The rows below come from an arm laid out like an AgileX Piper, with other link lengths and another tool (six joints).
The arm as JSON. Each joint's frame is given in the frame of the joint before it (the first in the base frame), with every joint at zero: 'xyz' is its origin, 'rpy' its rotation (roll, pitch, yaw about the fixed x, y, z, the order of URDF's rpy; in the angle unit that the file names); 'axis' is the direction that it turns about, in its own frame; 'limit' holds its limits. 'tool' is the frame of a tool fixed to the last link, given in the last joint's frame.
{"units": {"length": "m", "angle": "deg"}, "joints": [
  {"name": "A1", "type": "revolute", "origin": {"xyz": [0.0, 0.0, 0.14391], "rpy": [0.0, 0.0, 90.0]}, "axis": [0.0, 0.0, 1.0], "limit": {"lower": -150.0, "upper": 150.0}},
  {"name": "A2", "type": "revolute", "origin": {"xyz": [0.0, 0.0, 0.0], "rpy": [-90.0, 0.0, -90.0]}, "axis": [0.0, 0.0, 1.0], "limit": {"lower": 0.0, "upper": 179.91}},
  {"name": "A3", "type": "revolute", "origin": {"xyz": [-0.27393, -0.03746, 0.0], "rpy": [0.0, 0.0, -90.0]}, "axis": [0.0, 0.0, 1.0], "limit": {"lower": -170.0, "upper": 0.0}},
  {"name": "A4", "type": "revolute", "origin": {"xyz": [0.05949, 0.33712, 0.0], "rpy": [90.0, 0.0, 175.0]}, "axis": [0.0, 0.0, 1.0], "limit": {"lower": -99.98, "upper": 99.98}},
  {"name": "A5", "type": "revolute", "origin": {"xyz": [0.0, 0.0, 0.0], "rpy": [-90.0, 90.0, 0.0]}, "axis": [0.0, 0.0, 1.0], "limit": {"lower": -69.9, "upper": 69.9}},
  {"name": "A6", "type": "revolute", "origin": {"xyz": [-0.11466, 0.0, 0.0], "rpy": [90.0, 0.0, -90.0]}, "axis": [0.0, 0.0, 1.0], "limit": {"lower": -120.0, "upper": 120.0}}
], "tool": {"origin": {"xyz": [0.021, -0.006, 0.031], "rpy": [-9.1, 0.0, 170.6]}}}
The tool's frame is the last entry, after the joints.
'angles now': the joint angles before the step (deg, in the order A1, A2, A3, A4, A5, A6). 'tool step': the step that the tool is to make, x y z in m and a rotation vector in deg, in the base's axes. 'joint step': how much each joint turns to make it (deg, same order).
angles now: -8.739, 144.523, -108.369, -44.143, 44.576, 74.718
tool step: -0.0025, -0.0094, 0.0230, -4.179, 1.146, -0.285
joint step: -0.003, -1.895, 0.019, -3.553, 3.381, -0.039
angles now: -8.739, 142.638, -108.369, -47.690, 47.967, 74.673
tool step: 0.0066, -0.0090, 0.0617, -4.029, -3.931, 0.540
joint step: -0.121, -5.626, -0.003, -3.095, 1.427, -0.341
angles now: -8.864, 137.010, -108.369, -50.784, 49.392, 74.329
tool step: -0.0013, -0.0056, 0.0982, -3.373, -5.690, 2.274
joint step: -0.317, -9.418, 0.017, -0.130, 0.765, -4.671
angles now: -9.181, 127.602, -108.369, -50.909, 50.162, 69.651
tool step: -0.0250, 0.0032, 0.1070, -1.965, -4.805, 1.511
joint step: -0.047, -11.025, 0.012, 2.901, 2.839, -6.907
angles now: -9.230, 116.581, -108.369, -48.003, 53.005, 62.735
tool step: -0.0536, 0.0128, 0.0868, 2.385, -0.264, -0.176
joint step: 0.001, -10.958, 0.006, 7.303, 8.126, -8.985
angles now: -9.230, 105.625, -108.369, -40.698, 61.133, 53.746
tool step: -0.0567, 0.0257, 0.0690, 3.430, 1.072, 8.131
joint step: -0.018, -10.453, 0.006, 11.287, 5.728, -14.276
